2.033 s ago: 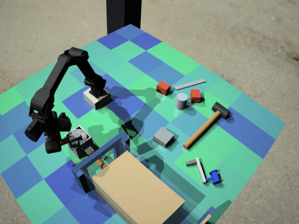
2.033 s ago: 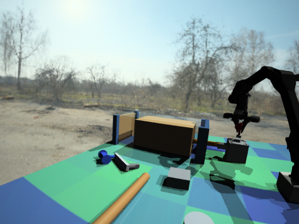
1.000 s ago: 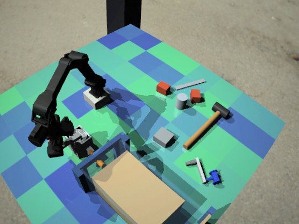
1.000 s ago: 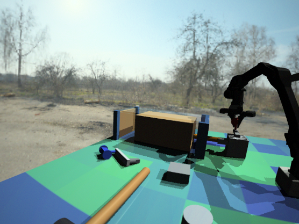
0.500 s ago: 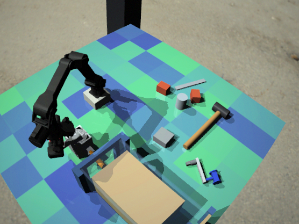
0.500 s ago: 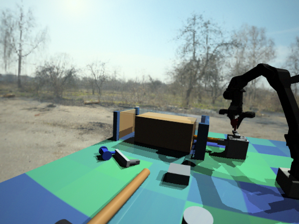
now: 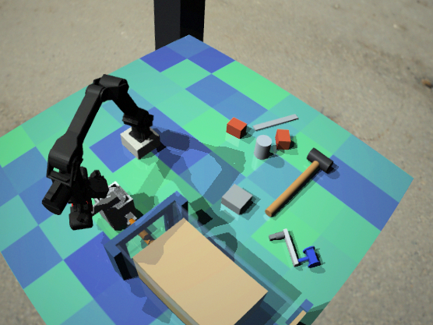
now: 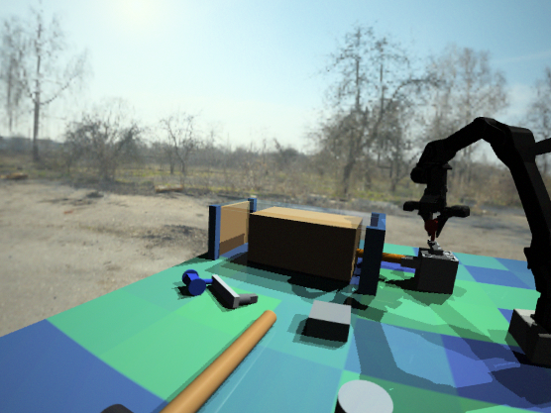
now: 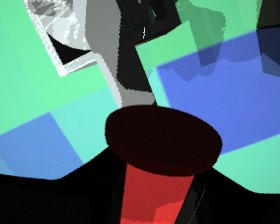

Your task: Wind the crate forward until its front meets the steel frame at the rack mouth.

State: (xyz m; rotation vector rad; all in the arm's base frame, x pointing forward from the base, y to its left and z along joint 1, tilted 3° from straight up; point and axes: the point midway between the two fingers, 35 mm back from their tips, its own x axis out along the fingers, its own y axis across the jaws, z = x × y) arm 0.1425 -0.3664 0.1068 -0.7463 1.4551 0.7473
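Right now my gripper tip is 4 cm to the right of the red-knobbed crank and 1 cm above it. From my gripper tip the other things lie so: grey winch (1 cm behind, 9 cm to the left, 8 cm below); then red knob (2 cm above); then blue frame (17 cm ahead, 9 cm to the left, 1 cm below).
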